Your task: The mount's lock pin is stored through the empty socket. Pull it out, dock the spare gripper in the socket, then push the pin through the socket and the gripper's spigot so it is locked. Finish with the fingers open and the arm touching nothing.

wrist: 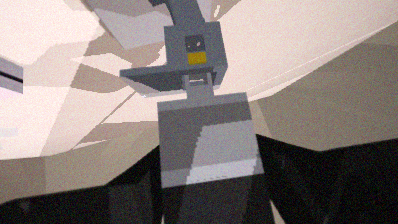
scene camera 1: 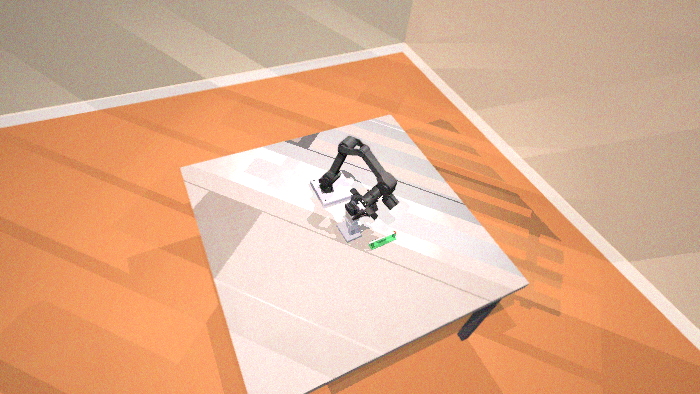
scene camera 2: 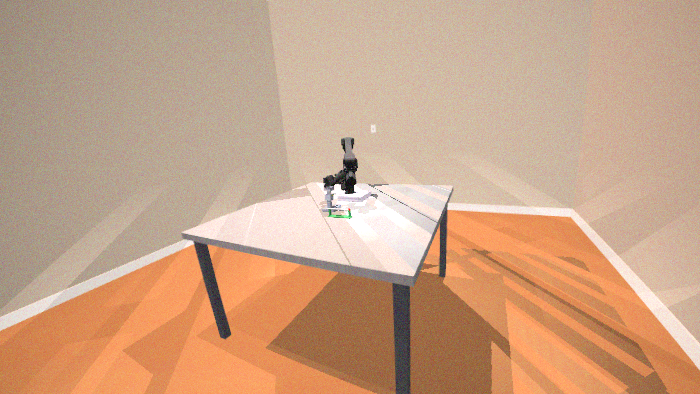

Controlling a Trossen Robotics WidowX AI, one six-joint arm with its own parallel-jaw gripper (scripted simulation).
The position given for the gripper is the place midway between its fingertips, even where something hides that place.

The gripper [wrist: 204, 138] holds a spare gripper [wrist: 209, 155].
